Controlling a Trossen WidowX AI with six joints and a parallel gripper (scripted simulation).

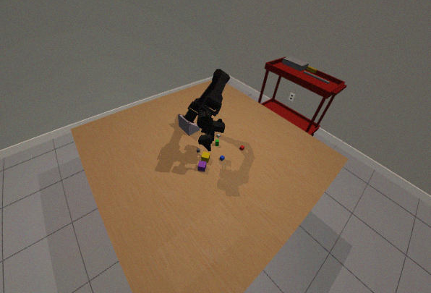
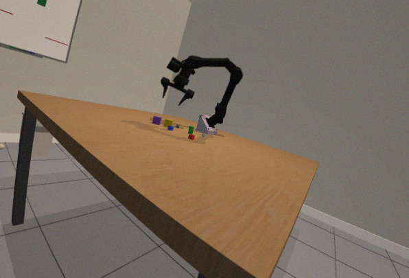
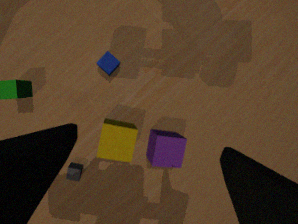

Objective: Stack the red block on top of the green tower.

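The small red block is 3 cm ahead of my gripper tip, 22 cm to the left of it and 13 cm below it. Round my gripper tip: small blue block: 2 cm ahead, 7 cm to the left, 13 cm below; then yellow block: 3 cm behind, 1 cm to the right, 12 cm below; then purple block: 1 cm ahead, 6 cm to the right, 12 cm below.
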